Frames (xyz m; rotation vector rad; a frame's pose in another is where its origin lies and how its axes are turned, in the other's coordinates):
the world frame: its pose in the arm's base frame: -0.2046 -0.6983 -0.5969 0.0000 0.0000 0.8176
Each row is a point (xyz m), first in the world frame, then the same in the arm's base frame.
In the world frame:
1: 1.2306 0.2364 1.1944
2: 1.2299 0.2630 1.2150
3: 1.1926 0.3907 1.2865
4: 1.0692 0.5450 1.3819
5: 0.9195 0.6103 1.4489
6: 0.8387 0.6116 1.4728
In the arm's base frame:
1: 0.4646 0.3611 0.5975
2: 0.4448 0.3788 0.6181
3: 0.3261 0.4389 0.6896
4: 0.1291 0.4545 0.7850
5: -0.0209 0.3899 0.8520
6: -0.0771 0.3319 0.8759

